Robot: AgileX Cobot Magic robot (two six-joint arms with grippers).
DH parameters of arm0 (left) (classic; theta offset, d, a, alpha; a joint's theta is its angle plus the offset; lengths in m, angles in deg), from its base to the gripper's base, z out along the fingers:
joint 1: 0 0.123 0 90
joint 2: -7.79 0 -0.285 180
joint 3: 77.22 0 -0.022 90
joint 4: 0 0.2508 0 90
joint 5: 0 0 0.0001 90
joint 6: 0 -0.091 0 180
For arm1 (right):
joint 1: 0 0.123 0 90
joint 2: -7.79 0 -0.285 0
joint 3: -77.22 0 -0.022 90
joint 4: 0 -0.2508 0 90
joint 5: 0 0 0.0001 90
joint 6: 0 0.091 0 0
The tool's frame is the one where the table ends.
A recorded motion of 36 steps. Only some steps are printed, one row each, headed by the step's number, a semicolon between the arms.
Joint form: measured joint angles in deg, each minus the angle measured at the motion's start. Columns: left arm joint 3, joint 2, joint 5, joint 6, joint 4, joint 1; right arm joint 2, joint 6, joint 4, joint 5, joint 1, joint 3.
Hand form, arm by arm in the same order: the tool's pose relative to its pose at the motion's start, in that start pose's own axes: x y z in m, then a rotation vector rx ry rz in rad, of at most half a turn. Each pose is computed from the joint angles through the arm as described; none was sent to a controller.
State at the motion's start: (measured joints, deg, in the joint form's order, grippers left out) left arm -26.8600 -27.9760 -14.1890 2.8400 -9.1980 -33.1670; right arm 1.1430 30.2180 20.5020 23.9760 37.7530 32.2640
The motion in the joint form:
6: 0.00 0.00 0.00 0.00 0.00 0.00; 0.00 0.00 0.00 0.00 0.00 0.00
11: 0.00 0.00 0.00 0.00 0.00 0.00; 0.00 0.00 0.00 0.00 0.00 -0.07
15: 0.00 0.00 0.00 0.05 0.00 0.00; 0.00 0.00 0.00 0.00 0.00 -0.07
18: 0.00 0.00 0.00 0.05 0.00 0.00; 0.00 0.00 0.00 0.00 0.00 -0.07
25: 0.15 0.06 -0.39 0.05 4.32 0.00; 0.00 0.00 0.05 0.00 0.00 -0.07
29: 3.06 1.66 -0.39 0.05 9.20 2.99; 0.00 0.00 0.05 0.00 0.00 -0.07
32: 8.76 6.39 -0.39 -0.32 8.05 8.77; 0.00 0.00 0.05 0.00 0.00 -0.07
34: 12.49 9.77 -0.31 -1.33 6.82 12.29; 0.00 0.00 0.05 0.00 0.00 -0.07
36: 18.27 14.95 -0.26 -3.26 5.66 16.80; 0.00 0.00 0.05 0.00 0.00 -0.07
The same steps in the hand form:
6: 0.0000 0.0000 0.0000 0.0000 0.0000 0.0000; 0.0000 0.0000 0.0000 0.0000 0.0000 0.0000
11: 0.0000 0.0000 0.0000 0.0000 0.0000 0.0000; 0.0004 -0.0001 0.0001 0.0002 0.0012 -0.0002
15: 0.0000 0.0000 0.0000 0.0000 0.0000 -0.0009; 0.0004 -0.0001 0.0001 0.0002 0.0012 -0.0002
18: 0.0000 0.0000 0.0000 0.0000 0.0000 -0.0009; 0.0004 -0.0001 0.0001 0.0002 0.0012 -0.0002
25: 0.0012 0.0019 0.0000 -0.0193 0.0074 0.0721; 0.0004 -0.0001 0.0001 0.0005 0.0010 -0.0010
29: 0.0143 0.0120 -0.0020 -0.0941 0.0223 0.1440; 0.0004 -0.0001 0.0001 0.0005 0.0010 -0.0010
32: 0.0398 0.0252 -0.0106 -0.1893 0.0253 0.1095; 0.0004 -0.0001 0.0001 0.0005 0.0010 -0.0010
34: 0.0568 0.0319 -0.0161 -0.2441 0.0216 0.0930; 0.0004 -0.0001 0.0001 0.0005 0.0010 -0.0010
36: 0.0843 0.0404 -0.0224 -0.3162 0.0225 0.0888; 0.0004 -0.0001 0.0001 0.0005 0.0010 -0.0010

